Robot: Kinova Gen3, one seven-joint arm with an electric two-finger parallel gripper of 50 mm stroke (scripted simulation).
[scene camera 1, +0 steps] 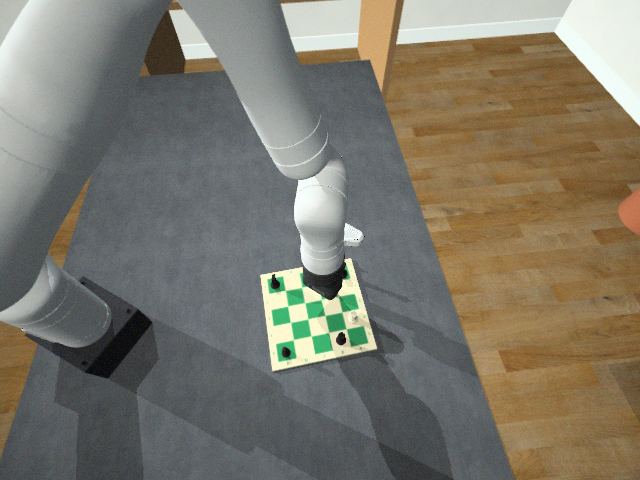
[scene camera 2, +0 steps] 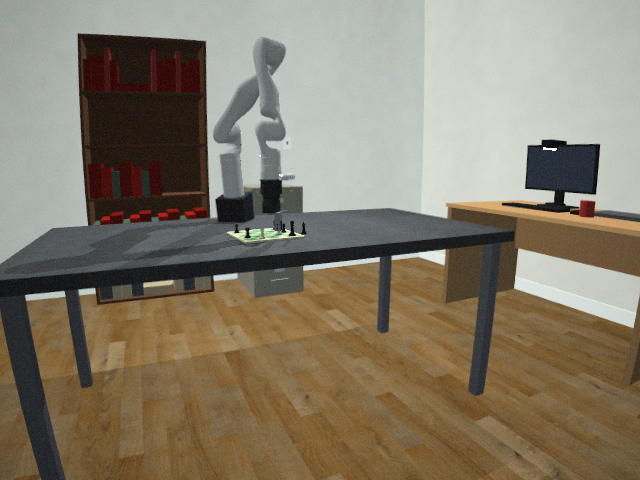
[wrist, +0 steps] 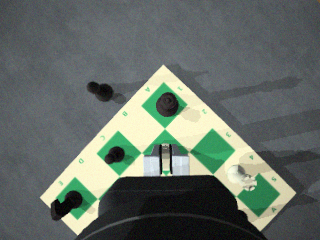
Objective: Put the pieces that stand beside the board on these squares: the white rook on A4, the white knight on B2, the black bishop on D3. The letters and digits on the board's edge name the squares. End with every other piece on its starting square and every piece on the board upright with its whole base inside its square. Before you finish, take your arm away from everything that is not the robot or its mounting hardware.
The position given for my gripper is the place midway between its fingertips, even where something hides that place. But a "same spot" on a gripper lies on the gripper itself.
Labels:
my gripper: scene camera 1 328,287; scene camera 2; wrist
same spot on my gripper: [scene camera 2: 278,226] = [wrist: 177,146]

